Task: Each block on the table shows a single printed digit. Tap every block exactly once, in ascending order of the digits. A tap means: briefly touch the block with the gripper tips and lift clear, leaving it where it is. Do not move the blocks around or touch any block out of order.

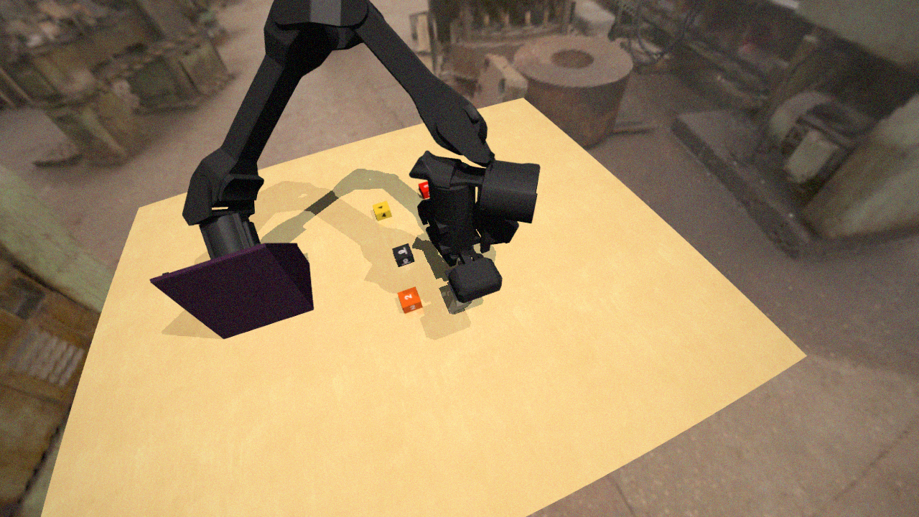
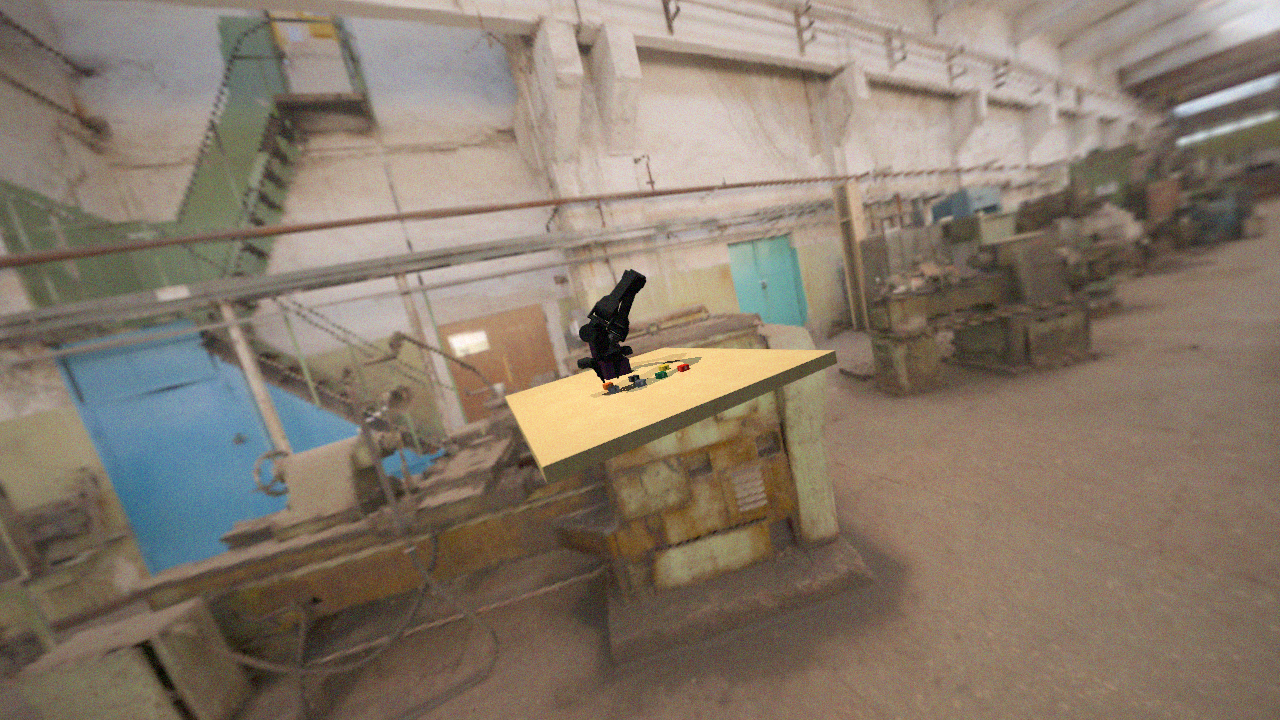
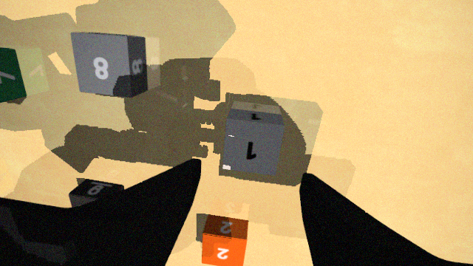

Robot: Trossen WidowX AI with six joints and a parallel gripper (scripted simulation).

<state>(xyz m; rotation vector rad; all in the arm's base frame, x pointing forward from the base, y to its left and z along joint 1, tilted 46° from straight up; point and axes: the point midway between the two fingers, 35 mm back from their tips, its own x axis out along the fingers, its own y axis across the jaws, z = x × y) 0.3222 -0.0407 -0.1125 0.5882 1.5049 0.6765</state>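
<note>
Right now the white 1 block is 3 cm below my gripper tip. From my gripper tip the other things lie so: orange 2 block 9 cm behind, 3 cm below, 1 cm to the left; black 9 block 11 cm to the left, 7 cm behind, 3 cm below; grey 8 block 9 cm to the left, 4 cm ahead, 3 cm below.
</note>
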